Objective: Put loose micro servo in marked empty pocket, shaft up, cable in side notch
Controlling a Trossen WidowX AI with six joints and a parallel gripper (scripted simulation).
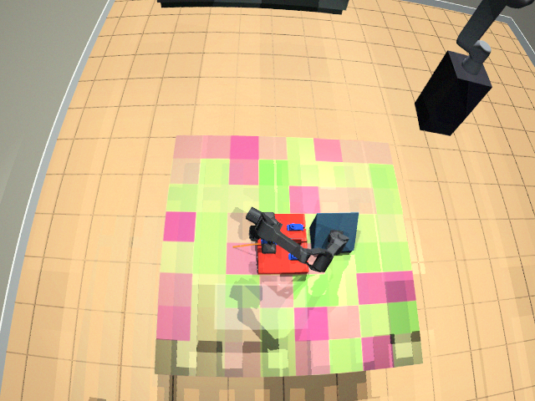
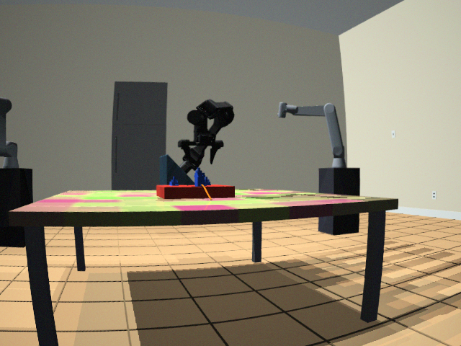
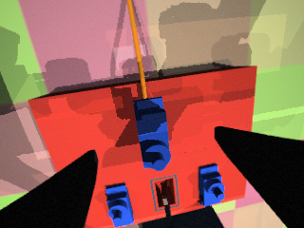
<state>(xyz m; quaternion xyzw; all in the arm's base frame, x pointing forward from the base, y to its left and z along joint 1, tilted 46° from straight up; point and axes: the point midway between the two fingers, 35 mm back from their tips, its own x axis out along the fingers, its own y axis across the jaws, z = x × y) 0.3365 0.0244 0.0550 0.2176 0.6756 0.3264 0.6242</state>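
My gripper tip is now 4 cm past the red deck, 2 cm to the left of it and 12 cm above it.
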